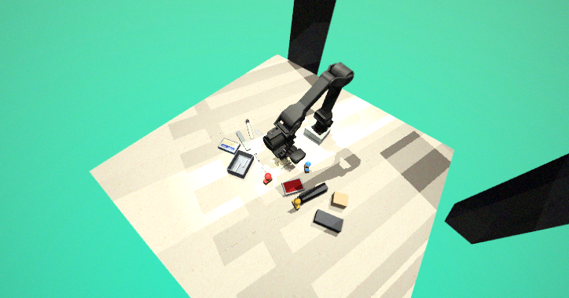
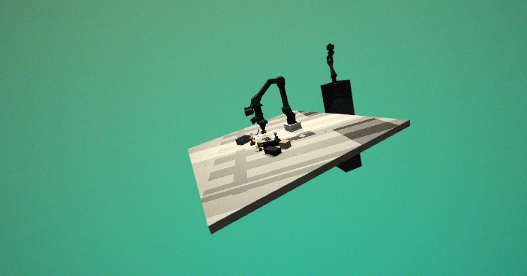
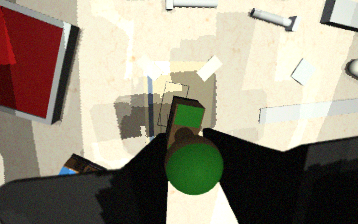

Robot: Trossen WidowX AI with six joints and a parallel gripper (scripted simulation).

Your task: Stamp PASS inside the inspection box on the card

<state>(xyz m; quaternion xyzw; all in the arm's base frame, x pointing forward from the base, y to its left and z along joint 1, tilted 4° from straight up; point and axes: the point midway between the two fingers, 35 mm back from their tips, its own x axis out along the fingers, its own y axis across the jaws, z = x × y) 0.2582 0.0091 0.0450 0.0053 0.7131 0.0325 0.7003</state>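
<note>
Now: the pale card 8 cm below my gripper tip, 1 cm to the right of it and 1 cm behind it. Also, from my gripper tip: blue-knobbed stamp 10 cm to the left, 6 cm behind, 5 cm below; then green-knobbed stamp right at my gripper tip; then red-knobbed stamp 12 cm ahead, 5 cm below, 3 cm to the left.
</note>
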